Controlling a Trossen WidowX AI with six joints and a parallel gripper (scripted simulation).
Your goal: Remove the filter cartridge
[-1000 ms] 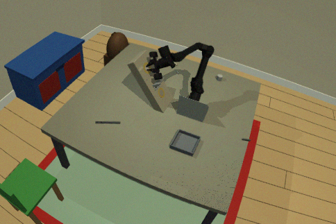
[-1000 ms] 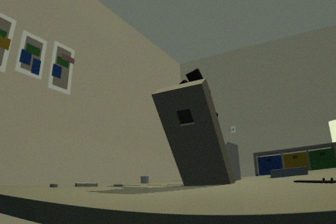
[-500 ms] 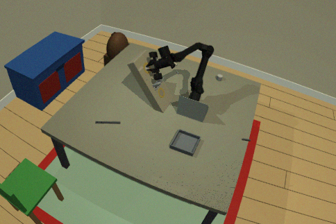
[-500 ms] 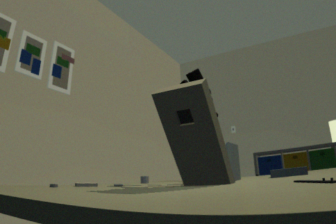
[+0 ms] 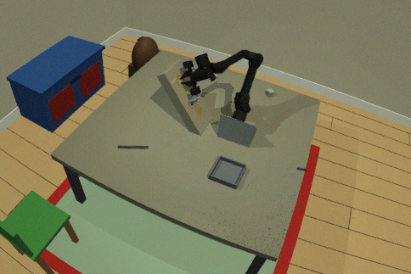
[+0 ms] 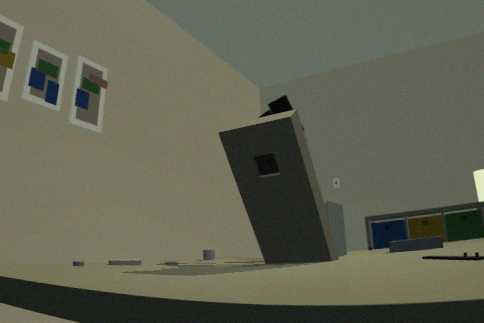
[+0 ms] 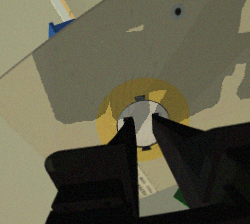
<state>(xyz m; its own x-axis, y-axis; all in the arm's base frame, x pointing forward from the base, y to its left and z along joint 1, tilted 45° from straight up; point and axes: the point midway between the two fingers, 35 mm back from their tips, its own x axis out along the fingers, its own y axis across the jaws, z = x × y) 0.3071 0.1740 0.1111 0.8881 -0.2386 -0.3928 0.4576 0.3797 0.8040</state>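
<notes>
The white round filter cartridge lies 10 mm below my gripper tip and 10 mm ahead of it. Round my gripper tip: small dark piece 800 mm behind, 250 mm below, 40 mm to the right; tan service panel 80 mm below, 40 mm behind, 10 mm to the right; grey tray 460 mm behind, 250 mm below, 220 mm to the left.
</notes>
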